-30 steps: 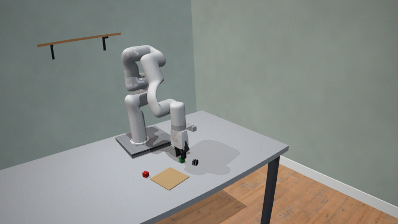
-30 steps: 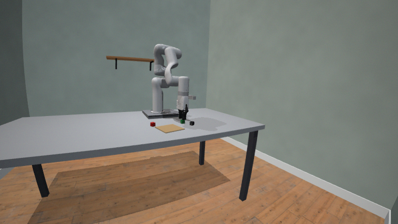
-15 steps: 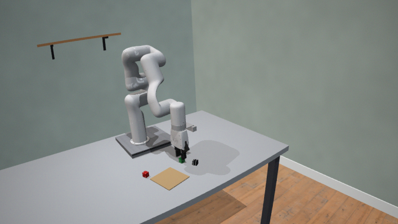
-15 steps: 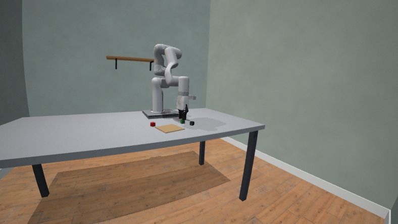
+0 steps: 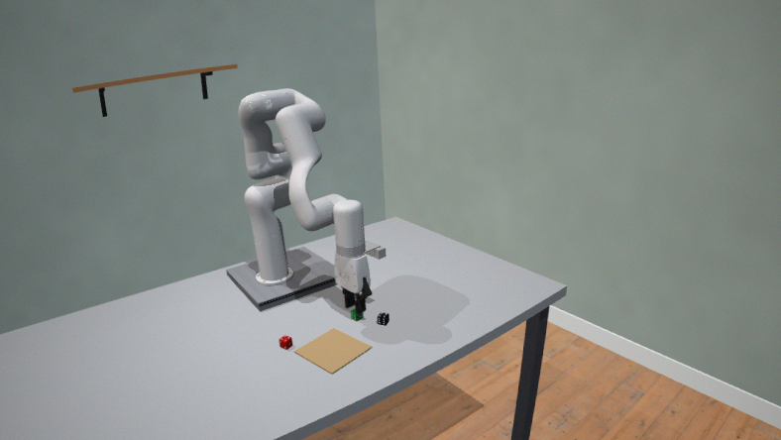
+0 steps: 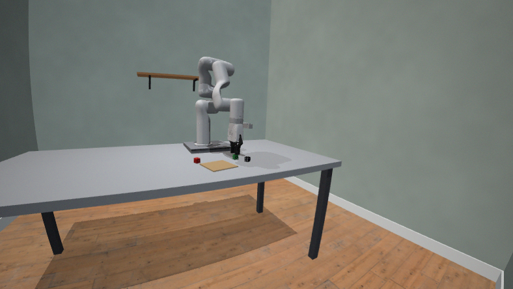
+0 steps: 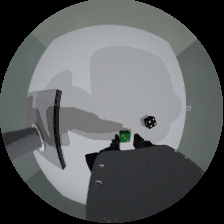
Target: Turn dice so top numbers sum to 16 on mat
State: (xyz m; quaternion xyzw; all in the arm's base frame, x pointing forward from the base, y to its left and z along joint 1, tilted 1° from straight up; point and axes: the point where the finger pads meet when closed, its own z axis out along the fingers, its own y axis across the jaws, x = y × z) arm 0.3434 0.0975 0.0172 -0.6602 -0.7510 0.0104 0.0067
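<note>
The green die is 4 cm below my hand. From my hand the other things lie so: black die 7 cm ahead, 5 cm to the left, 4 cm below; then tan mat 13 cm to the right, 9 cm ahead, 5 cm below; then red die 22 cm to the right, 4 cm below, 1 cm ahead.
</note>
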